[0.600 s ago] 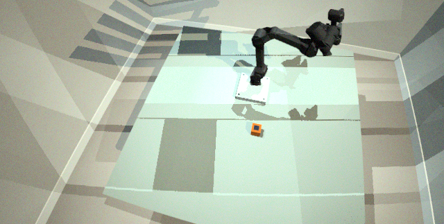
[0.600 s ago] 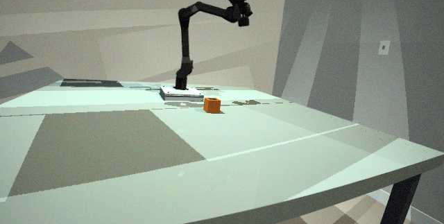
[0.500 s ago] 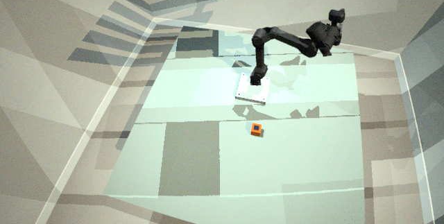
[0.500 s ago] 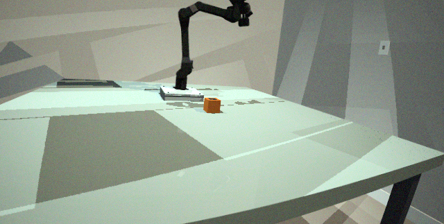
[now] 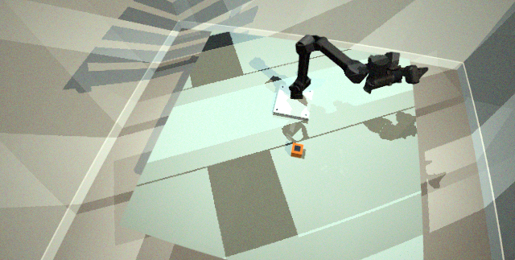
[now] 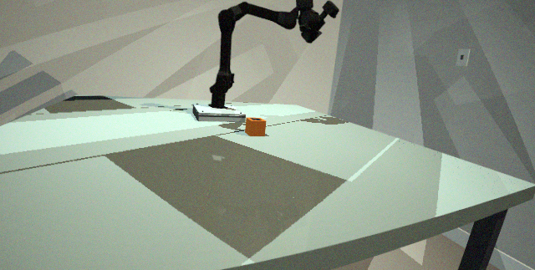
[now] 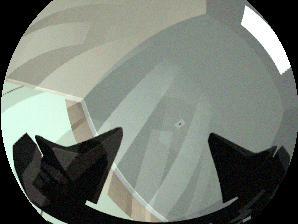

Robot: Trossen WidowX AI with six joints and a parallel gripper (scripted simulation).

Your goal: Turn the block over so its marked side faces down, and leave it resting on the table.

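Now: gripper tip 16 cm short of the orange block, 43 cm to the left of it and 40 cm above it.
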